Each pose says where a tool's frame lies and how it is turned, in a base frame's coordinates. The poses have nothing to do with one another.
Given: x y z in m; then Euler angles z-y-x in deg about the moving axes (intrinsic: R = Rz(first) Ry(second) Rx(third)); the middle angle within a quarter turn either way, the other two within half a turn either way.
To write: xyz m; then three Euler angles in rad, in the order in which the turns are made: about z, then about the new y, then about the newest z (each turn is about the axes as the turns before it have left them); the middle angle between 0 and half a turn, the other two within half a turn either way. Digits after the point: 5 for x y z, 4 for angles.
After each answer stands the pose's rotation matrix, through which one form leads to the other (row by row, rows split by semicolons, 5 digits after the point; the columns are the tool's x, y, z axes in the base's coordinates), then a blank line. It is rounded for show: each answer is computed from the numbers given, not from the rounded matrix.
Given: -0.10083 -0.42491 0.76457 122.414 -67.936 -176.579
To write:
-0.10083 -0.42491 0.76457 2.2009 1.9552 -3.1174
-0.20136 0.81305 -0.54627; 0.31712 0.58176 0.74899; 0.92676 -0.02242 -0.37497

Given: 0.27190 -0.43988 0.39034 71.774 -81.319 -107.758
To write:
0.27190 -0.43988 0.39034 2.5169 1.6168 -2.9972
0.04721 0.58415 -0.81027; 0.14336 0.79882 0.58424; 0.98854 -0.14374 -0.04603

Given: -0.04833 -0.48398 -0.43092 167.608 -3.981 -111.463
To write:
-0.04833 -0.48398 -0.43092 -1.8144 1.9444 -1.6454
-0.97435 0.01542 -0.22453; 0.21408 0.37124 -0.90352; 0.06943 -0.92841 -0.36502

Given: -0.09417 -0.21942 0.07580 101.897 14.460 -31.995
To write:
-0.09417 -0.21942 0.07580 2.9690 0.6072 -1.1178
-0.19962 -0.80260 -0.56212; 0.94752 -0.30430 0.09799; -0.24970 -0.51306 0.82123

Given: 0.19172 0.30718 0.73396 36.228 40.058 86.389
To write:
0.19172 0.30718 0.73396 -0.8979 1.5226 0.8707
0.61742 0.48089 0.62252; 0.45235 0.43040 -0.78112; -0.64356 0.76387 0.04821

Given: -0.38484 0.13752 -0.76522 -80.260 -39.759 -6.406
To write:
-0.38484 0.13752 -0.76522 1.5670 0.7014 -3.0083
0.13005 0.99150 0.00244; -0.75766 0.09779 0.64528; 0.63956 -0.08577 0.76394

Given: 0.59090 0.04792 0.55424 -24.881 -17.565 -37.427
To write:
0.59090 0.04792 0.55424 1.5122 0.7119 -2.0510
0.86489 0.50051 0.03829; -0.40112 0.64325 0.65217; 0.30179 -0.57941 0.75710

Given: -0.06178 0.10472 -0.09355 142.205 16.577 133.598
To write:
-0.06178 0.10472 -0.09355 0.6459 2.2929 1.1808
-0.75737 0.25934 0.59928; 0.58737 0.67155 0.45169; -0.28530 0.69410 -0.66093

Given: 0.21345 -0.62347 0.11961 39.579 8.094 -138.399
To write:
0.21345 -0.62347 0.11961 2.4188 2.4044 -1.3598
0.76307 0.40440 -0.50417; 0.63079 -0.63591 0.44465; -0.14080 -0.65733 -0.74034

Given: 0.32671 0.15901 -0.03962 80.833 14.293 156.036
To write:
0.32671 0.15901 -0.03962 -0.6670 2.6584 1.0106
0.15438 0.91810 0.36503; 0.95667 -0.04659 -0.28743; -0.24688 0.39359 -0.88551

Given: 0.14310 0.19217 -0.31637 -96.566 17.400 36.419
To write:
0.14310 0.19217 -0.31637 -2.8711 0.6953 1.0851
-0.10912 0.77912 -0.61731; -0.94798 -0.26839 -0.17117; -0.29904 0.56652 0.76787

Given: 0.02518 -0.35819 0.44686 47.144 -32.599 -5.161
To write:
0.02518 -0.35819 0.44686 -2.4849 0.5753 -3.0018
0.57301 -0.69713 -0.43090; 0.61758 0.71293 -0.33216; 0.53876 -0.07578 0.83905

